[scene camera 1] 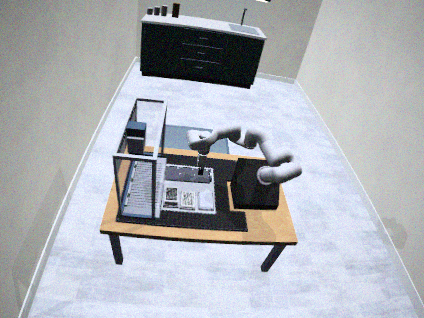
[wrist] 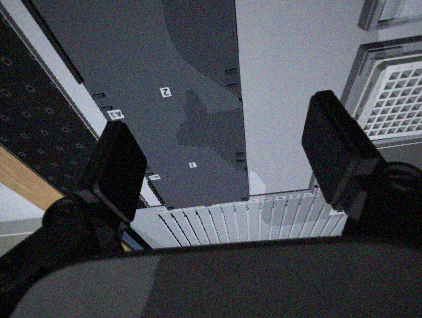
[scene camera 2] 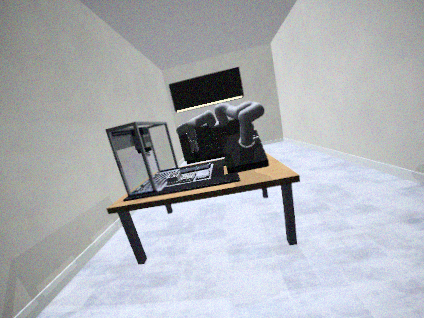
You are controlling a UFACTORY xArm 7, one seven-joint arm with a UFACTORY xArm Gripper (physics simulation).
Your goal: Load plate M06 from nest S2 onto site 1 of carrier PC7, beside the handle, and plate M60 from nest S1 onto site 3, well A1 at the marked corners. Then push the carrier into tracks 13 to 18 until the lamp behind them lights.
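Places are measured from the arm's base along level axes (x up, y ahead, z left), in millimetres.
Pixels of known places: gripper, between the fingertips: [scene camera 1: 200, 170] [wrist: 217, 130] [scene camera 2: 197, 158]; arm's base, origin of its link: [scene camera 1: 265, 175] [scene camera 2: 246, 141].
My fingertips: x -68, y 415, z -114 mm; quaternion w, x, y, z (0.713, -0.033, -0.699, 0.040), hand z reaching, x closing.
Ahead of a thing's pixels: the offset from my fingertips to its top centre. "spot": to the spot under its first point. Level surfaces: height alone.
Carrier PC7 @(dx -74, dy +67, dz -52 mm) [scene camera 1: 182, 173] [wrist: 200, 65] is a long dark grey plate on the pale deck; sites 2 and 3 show bare in the wrist view, with A1 marks along one edge. Its handle does not show there. A white well plate @(spot: dx -82, dy +83, dz +154 mm) [wrist: 397, 102] sits in a nest at the right of the wrist view. In scene camera 1 a dark-welled plate @(dx -50, dy +195, dz +167 mm) [scene camera 1: 171, 194] and a pale plate [scene camera 1: 187, 199] sit in nests near the deck's front; their labels are unreadable. My gripper [scene camera 1: 201, 171] [wrist: 217, 130] is open and empty above the carrier. Track numbers and lamp are not readable.
The slotted track area [scene camera 1: 141, 192] [wrist: 235, 222] lies beyond the carrier's site 3 end, inside a framed enclosure [scene camera 1: 161, 131] [scene camera 2: 170, 145]. A blank pale nest area [scene camera 1: 205, 200] is beside the pale plate. A black perforated mat @(dx -104 mm) [scene camera 1: 230, 221] [wrist: 30, 100] borders the deck.
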